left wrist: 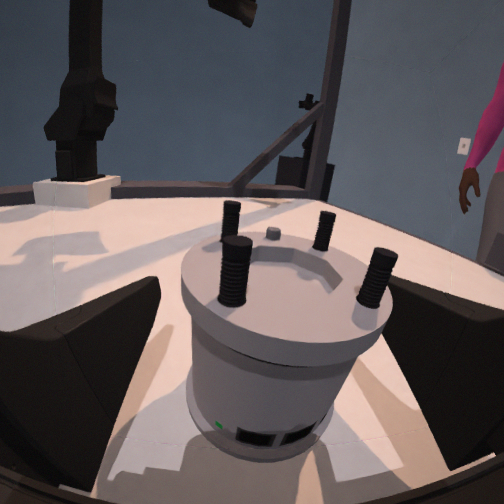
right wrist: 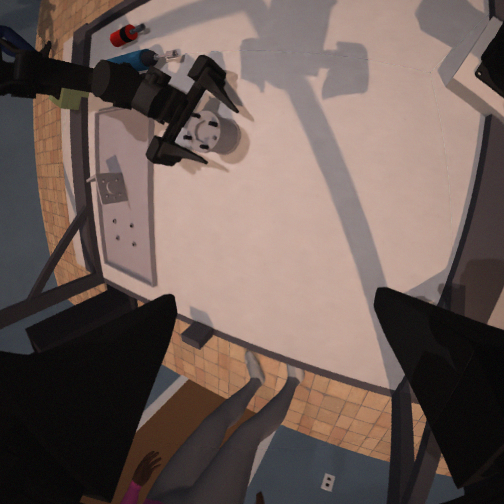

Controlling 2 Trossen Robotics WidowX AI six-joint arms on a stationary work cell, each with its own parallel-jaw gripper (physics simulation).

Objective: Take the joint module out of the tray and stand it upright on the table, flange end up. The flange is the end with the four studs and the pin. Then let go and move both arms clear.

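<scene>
The grey joint module (left wrist: 280, 340) stands upright on the white table, flange end up, with its black studs and small pin on top. My left gripper (left wrist: 270, 350) is open, its two dark fingers standing apart on either side of the module without touching it. In the right wrist view the module (right wrist: 204, 131) shows from above between the left gripper's spread fingers (right wrist: 192, 117). My right gripper (right wrist: 275, 360) is open and empty, high above the table's edge and far from the module.
A grey tray (right wrist: 125, 195) with a small bracket lies beside the module at the table's side. A red cylinder (right wrist: 124, 35) and a blue one (right wrist: 137, 57) lie near the tray's end. A person (left wrist: 485, 165) stands beside the table.
</scene>
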